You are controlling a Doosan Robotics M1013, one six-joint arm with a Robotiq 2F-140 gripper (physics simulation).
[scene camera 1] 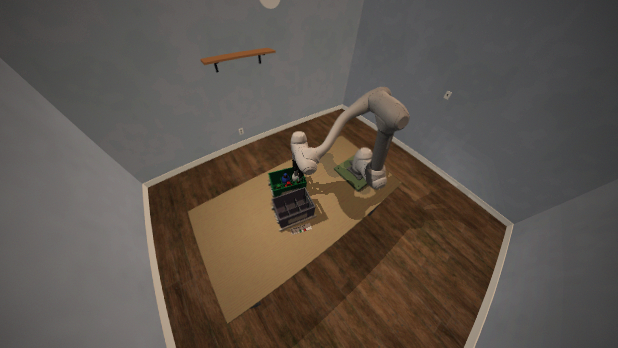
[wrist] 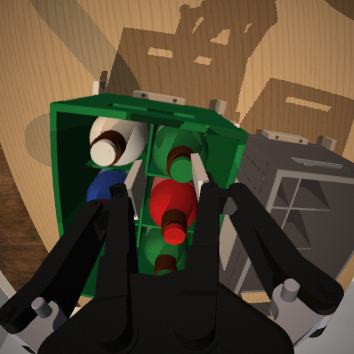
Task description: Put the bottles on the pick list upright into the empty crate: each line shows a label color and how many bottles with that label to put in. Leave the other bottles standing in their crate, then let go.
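Places are measured from the arm's base along level axes (x right, y ahead, z up), in centimetres.
Pixels of known places: gripper, fingertip midpoint: (scene camera 1: 297,178) (wrist: 167,168); arm's base at its link origin: (scene camera 1: 358,170).
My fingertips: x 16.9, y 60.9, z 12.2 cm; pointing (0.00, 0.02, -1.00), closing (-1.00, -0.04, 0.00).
For each thing: its top centre in the pictures, then the offset to it from my fingertips. "spot": a spot on its surface instead. Level surfaces: height alone.
- green crate at a spot on its surface: (wrist: 57,165) spot: dz +1.2, dx +11.0, dy -1.9 cm
- red bottle at its top centre: (wrist: 173,236) dz +0.1, dx +0.1, dy +8.8 cm
- white bottle at its top centre: (wrist: 102,153) dz +0.1, dx +6.4, dy -2.3 cm
- blue bottle at its top centre: (wrist: 97,226) dz +0.1, dx +9.1, dy +6.6 cm
- pick list at its top centre: (scene camera 1: 301,228) dz -16.1, dx -32.3, dy +18.0 cm
- wooden table at its surface level: dz -16.2 cm
My gripper (scene camera 1: 296,166) (wrist: 167,168) is partly open and empty, above the green crate (scene camera 1: 288,193) (wrist: 57,165). In the wrist view its fingertips flank the upper part of the red bottle (wrist: 172,201). A green bottle (wrist: 175,142) stands behind the red one, and another green bottle (wrist: 164,247) stands in front of it. A white bottle (wrist: 125,137) and a blue bottle (wrist: 105,185), partly hidden by a finger, stand in the left row. The grey crate (scene camera 1: 283,223) (wrist: 260,159) shows empty compartments. The pick list (scene camera 1: 301,229) is too small to read.
The two crates stand side by side on the wooden table (scene camera 1: 235,250) (wrist: 25,90). The arm's green base plate (scene camera 1: 358,185) is at the table's right. A wall shelf (scene camera 1: 238,56) is high at the back. The grey crate's near part is hidden behind the gripper in the wrist view.
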